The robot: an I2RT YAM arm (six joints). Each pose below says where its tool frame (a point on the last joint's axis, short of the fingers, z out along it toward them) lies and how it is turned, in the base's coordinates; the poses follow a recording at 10 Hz.
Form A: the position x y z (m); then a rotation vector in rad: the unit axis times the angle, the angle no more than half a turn.
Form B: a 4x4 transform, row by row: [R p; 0 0 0 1], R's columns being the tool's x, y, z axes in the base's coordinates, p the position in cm. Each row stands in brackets. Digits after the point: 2 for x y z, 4 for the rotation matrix.
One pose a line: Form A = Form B
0.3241 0.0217 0.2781 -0.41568 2.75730 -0.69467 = [[-0.9232 -0.2086 0.3227 32.41], [-0.3366 0.8441 -0.4173 2.17], [-0.1853 -0.4939 -0.8495 27.81], [0 0 0 1]]
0.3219 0.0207 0.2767 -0.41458 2.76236 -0.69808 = [[-0.9250 -0.2087 0.3175 32.19], [-0.3345 0.8437 -0.4199 2.07], [-0.1802 -0.4946 -0.8502 27.67], [0 0 0 1]]
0.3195 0.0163 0.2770 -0.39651 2.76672 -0.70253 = [[-0.9293 -0.1972 0.3124 31.95], [-0.3223 0.8459 -0.4249 1.63], [-0.1805 -0.4955 -0.8496 27.70], [0 0 0 1]]
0.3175 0.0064 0.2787 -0.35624 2.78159 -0.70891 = [[-0.9393 -0.1728 0.2965 31.75], [-0.2936 0.8519 -0.4337 0.64], [-0.1776 -0.4945 -0.8509 27.87], [0 0 0 1]]
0.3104 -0.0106 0.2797 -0.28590 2.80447 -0.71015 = [[-0.9535 -0.1304 0.2716 31.04], [-0.2439 0.8632 -0.4420 -1.06], [-0.1768 -0.4877 -0.8549 27.97], [0 0 0 1]]
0.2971 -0.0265 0.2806 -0.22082 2.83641 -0.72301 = [[-0.9676 -0.0934 0.2345 29.71], [-0.1943 0.8688 -0.4556 -2.65], [-0.1611 -0.4864 -0.8588 28.06], [0 0 0 1]]
